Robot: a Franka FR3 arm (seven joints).
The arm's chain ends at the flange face. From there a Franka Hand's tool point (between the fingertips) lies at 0.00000 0.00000 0.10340 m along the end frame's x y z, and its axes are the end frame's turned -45 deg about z.
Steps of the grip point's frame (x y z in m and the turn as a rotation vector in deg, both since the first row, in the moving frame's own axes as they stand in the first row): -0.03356, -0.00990, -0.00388, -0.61, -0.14, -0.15; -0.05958, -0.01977, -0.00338, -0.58, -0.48, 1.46; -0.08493, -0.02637, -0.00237, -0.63, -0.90, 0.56; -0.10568, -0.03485, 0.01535, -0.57, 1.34, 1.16
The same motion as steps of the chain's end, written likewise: -0.03133, 0.01577, -0.00387, -0.53, 0.33, -0.15; -0.05622, 0.02680, -0.00337, -0.75, 0.07, 1.46; -0.07835, 0.03946, -0.00235, -1.08, -0.19, 0.56; -0.10182, 0.05104, 0.01538, 0.54, 1.35, 1.16
